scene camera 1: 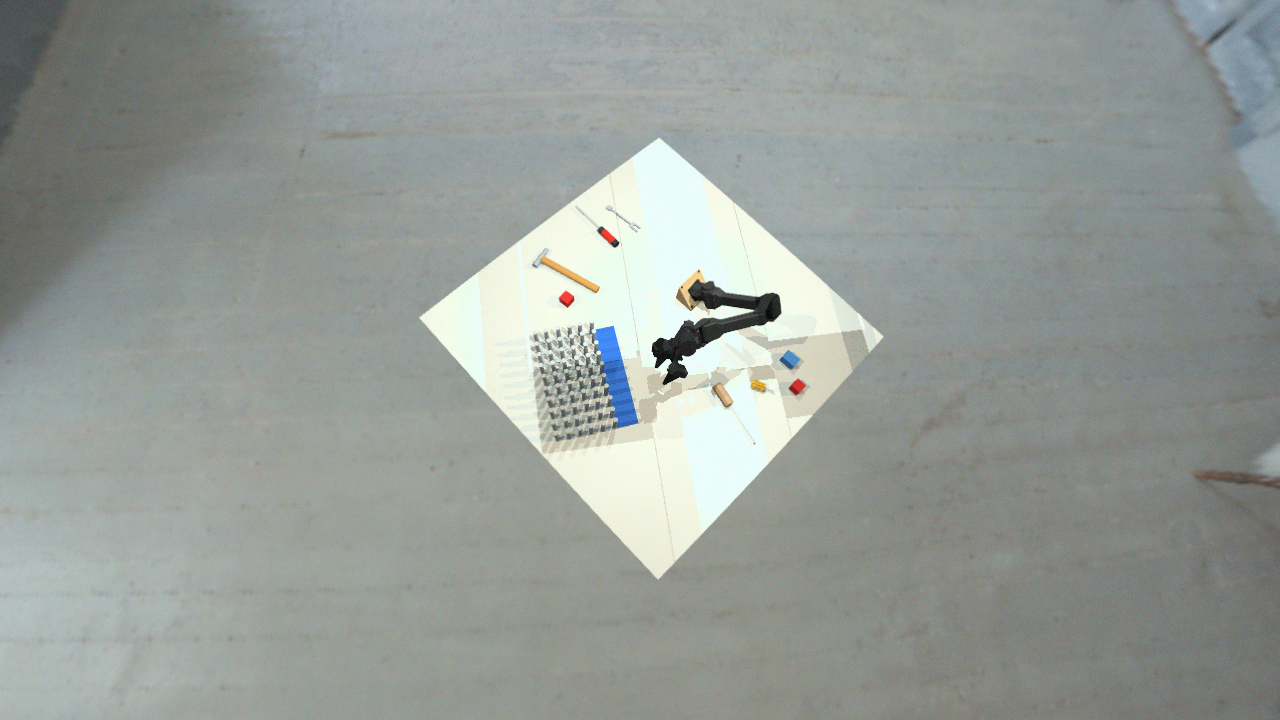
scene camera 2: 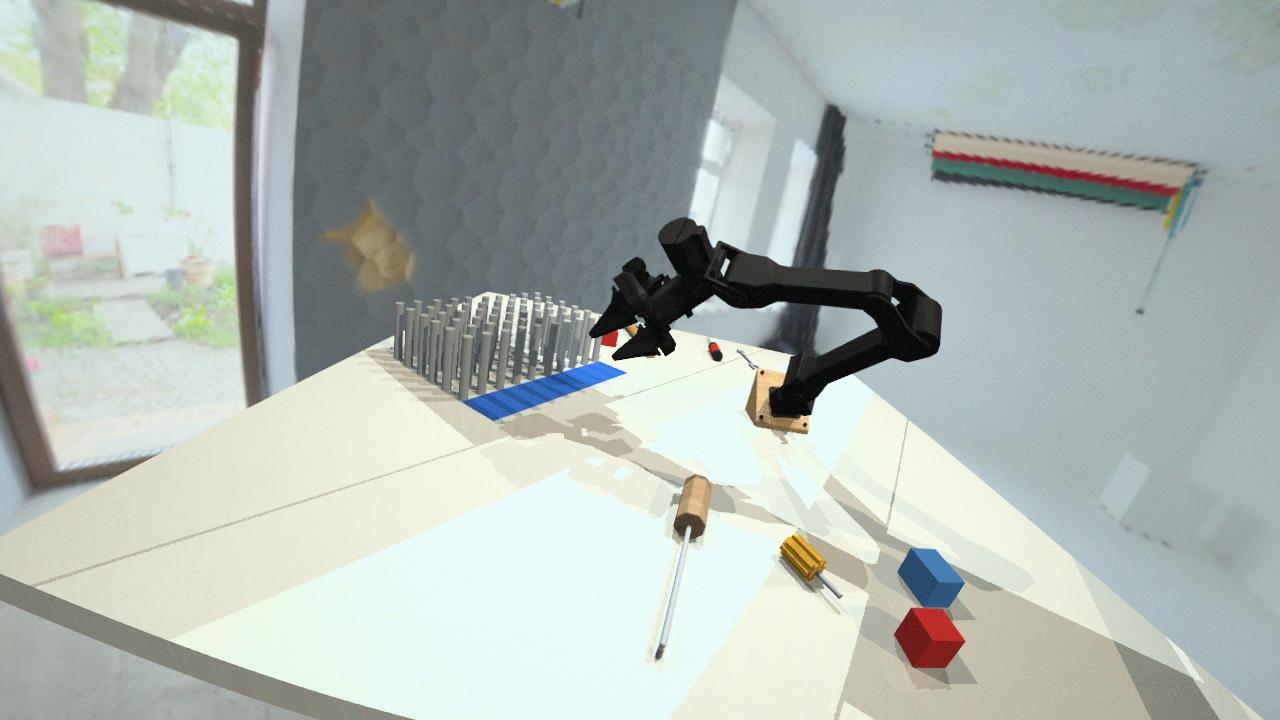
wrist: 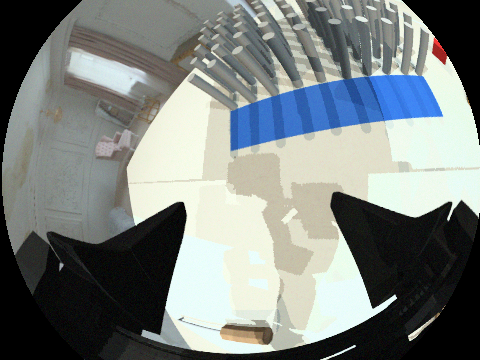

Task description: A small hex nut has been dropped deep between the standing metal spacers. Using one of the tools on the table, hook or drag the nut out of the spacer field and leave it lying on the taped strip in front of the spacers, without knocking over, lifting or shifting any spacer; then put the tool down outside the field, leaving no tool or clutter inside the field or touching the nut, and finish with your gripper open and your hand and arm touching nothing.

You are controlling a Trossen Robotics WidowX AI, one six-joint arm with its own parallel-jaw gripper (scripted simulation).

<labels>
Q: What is my gripper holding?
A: Nothing.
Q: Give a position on a blue taped strip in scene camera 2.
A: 502,403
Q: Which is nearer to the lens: the yellow-handled screwdriver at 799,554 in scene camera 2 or the blue cube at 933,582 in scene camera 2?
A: The yellow-handled screwdriver.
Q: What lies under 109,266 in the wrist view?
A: My gripper.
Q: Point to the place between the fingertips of my gripper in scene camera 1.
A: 659,376
</labels>
